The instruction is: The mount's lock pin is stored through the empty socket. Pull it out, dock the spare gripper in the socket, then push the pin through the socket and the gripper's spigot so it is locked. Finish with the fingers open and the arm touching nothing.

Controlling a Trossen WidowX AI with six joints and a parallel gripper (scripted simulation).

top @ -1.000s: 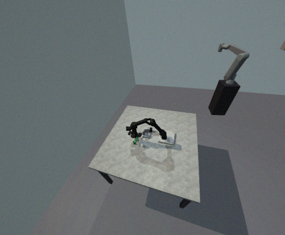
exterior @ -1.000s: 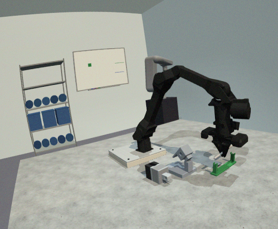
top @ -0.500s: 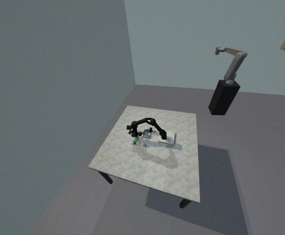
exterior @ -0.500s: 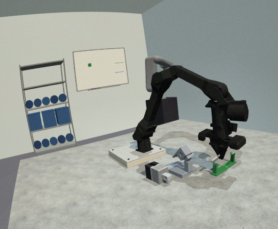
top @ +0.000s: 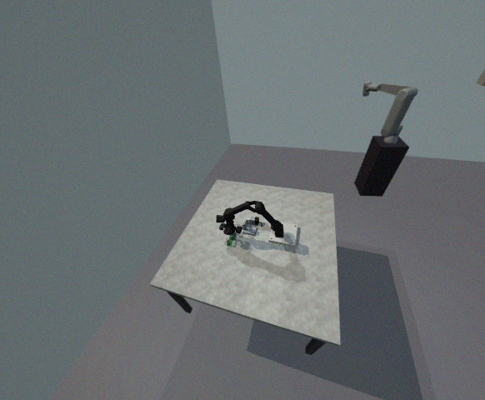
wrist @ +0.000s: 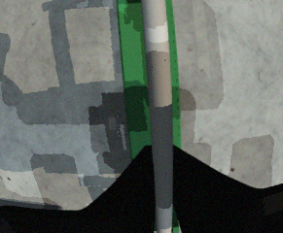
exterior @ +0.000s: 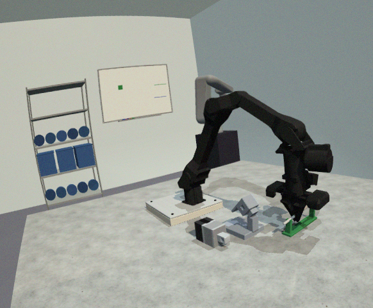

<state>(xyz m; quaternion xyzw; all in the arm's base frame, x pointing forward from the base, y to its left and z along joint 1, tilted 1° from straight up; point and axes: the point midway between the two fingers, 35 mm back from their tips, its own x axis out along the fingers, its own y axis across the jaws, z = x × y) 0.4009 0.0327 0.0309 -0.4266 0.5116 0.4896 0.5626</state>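
My gripper tip is now 20 mm to the right of the green cradle. From my gripper tip the other things lie so: grey socket (130 mm behind, 80 mm to the right, 30 mm above); spare gripper (160 mm behind, 180 mm to the right).
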